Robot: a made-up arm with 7 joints.
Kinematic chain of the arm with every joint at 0, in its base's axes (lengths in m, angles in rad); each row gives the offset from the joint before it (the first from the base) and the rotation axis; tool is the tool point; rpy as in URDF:
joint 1: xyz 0 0 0.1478 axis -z
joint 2: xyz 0 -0.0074 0.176 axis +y
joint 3: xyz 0 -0.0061 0.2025 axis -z
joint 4: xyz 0 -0.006 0.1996 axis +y
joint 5: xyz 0 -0.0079 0.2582 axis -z
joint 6: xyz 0 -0.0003 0.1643 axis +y
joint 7: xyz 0 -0.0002 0.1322 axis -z
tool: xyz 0 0 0 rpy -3.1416 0 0
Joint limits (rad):
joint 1: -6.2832..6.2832
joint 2: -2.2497..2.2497
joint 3: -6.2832..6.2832
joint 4: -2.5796..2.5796
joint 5: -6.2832..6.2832
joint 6: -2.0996..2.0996
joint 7: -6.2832..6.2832
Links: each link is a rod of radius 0.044 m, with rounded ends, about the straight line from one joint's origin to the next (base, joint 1, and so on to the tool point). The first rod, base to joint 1, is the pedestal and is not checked.
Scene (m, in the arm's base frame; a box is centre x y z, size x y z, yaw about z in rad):
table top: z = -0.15
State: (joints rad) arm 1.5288 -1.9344 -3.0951 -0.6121 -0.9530 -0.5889 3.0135
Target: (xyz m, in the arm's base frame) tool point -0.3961 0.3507 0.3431
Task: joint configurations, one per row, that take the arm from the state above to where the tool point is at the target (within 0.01 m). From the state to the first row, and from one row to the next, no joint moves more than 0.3 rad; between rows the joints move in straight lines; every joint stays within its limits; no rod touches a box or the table.
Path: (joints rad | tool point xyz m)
1: 1.5385 -2.0132 -2.8100 -0.8668 -0.8386 -0.7824 3.0135 | -0.1018 0.8070 0.4239
2: 1.5483 -2.0920 -2.5250 -1.1215 -0.7242 -0.9758 3.0135 | -0.2374 0.6879 0.4379
3: 1.5580 -2.1709 -2.2399 -1.3762 -0.6098 -1.1693 3.0135 | -0.3482 0.5295 0.4024
4: 1.5678 -2.2497 -1.9549 -1.6309 -0.4954 -1.3628 3.0135 | -0.3961 0.3507 0.3431

